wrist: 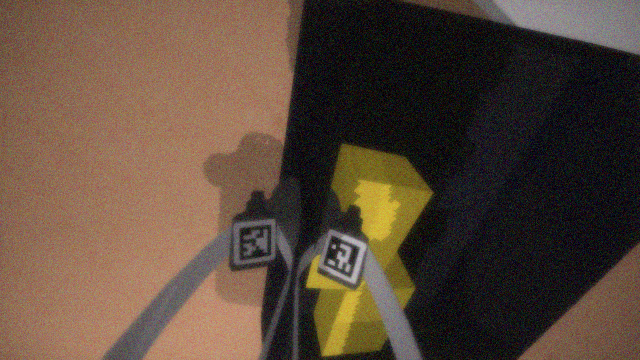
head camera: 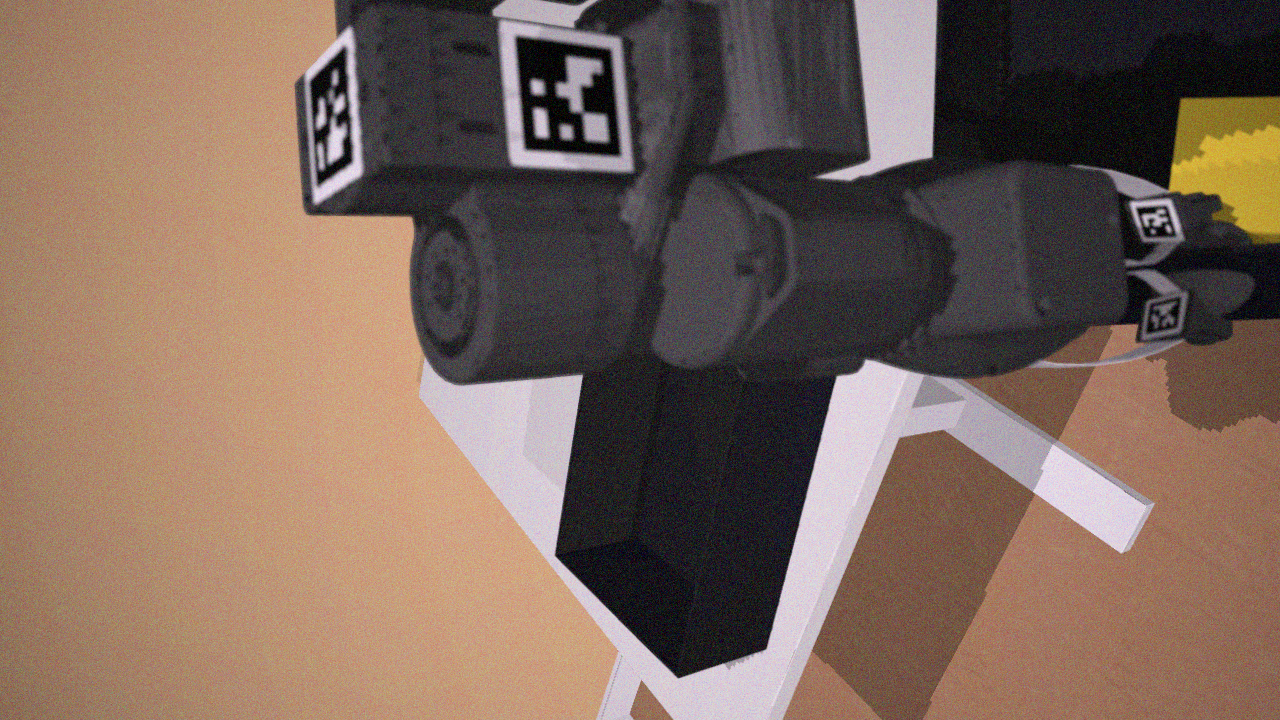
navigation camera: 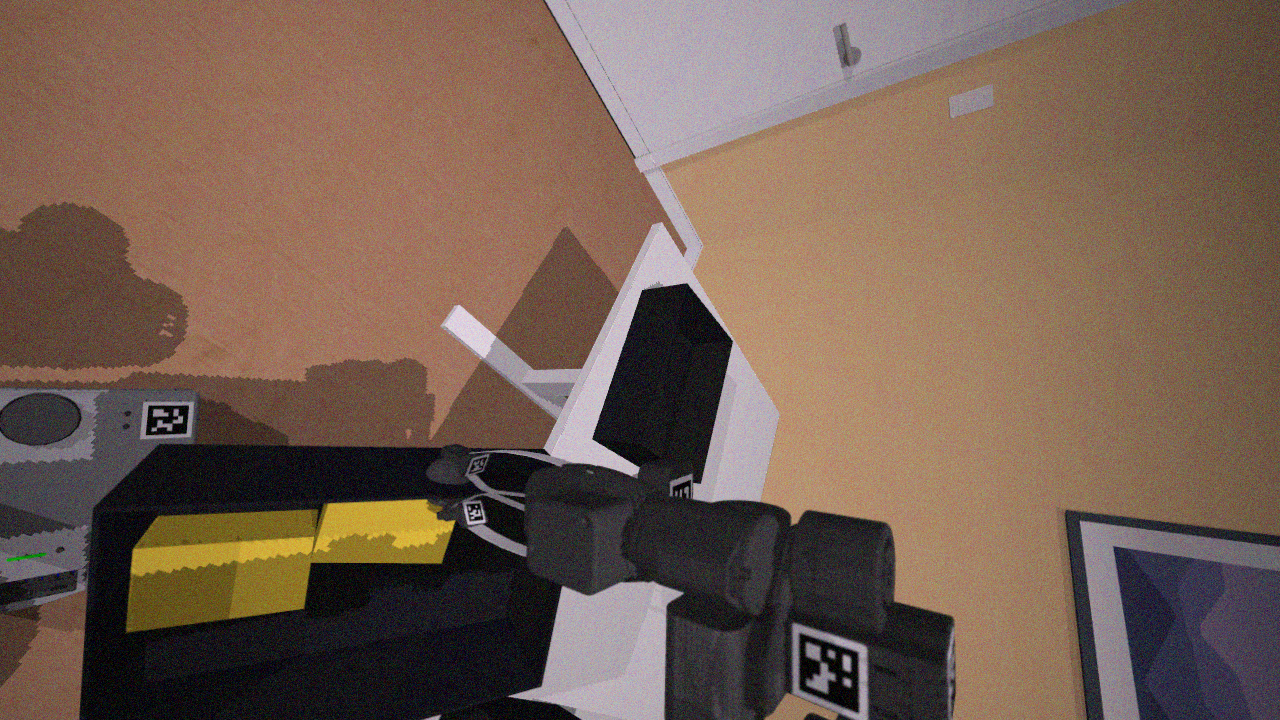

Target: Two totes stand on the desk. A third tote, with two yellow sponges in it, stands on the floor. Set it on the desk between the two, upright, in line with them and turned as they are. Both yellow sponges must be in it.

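Note:
My gripper [head camera: 1239,259] [navigation camera: 443,485] [wrist: 305,204] is shut on a side wall of the black third tote [head camera: 1056,80] [navigation camera: 295,474] [wrist: 450,100]. The tote hangs off the floor, roughly upright, beside the desk's front edge; its exact height is unclear. Both yellow sponges are in it: one [navigation camera: 214,573] [wrist: 350,320] lies next to the other [head camera: 1244,170] [navigation camera: 384,532] [wrist: 380,200], near the gripped wall. One black desk tote [head camera: 707,492] [navigation camera: 662,376] stands near the desk's end, partly hidden by my wrist. The second desk tote cannot be made out.
The white desk [head camera: 827,519] [navigation camera: 751,420] stands against the orange wall, and its leg foot [head camera: 1092,501] [navigation camera: 469,329] reaches out over the floor. My grey base [navigation camera: 107,429] is beside the held tote. A white door [navigation camera: 733,53] and a framed picture [navigation camera: 1190,626] are farther off.

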